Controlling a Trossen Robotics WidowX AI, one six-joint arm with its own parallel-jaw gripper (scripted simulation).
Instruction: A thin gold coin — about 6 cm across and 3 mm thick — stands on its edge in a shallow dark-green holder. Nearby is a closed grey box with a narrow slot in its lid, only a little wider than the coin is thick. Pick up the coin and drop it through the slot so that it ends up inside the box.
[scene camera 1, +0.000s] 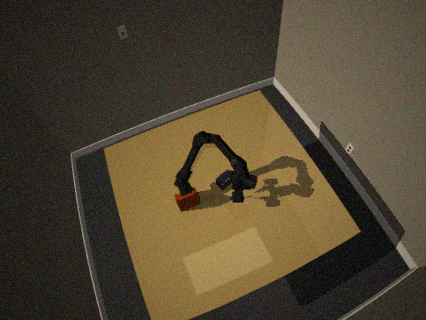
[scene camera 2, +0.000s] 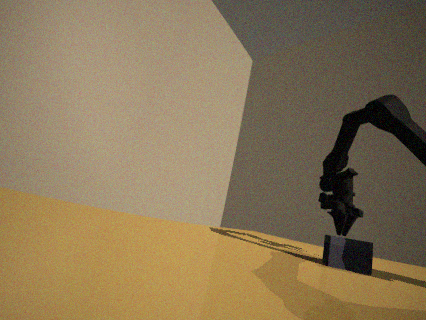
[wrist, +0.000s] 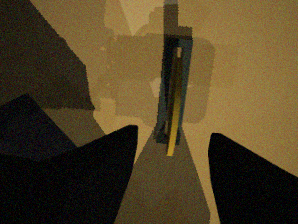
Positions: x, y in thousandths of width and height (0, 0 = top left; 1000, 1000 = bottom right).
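Observation:
My gripper (scene camera 2: 802, 736) is visible, also in the wrist view (wrist: 582, 618). A gold coin (wrist: 589, 426) and a grey-blue block (scene camera 2: 813, 808) are visible too. Scene camera 1 does not show the coin, hidden by my gripper; scene camera 2 misses the coin as well, hidden there by the block.

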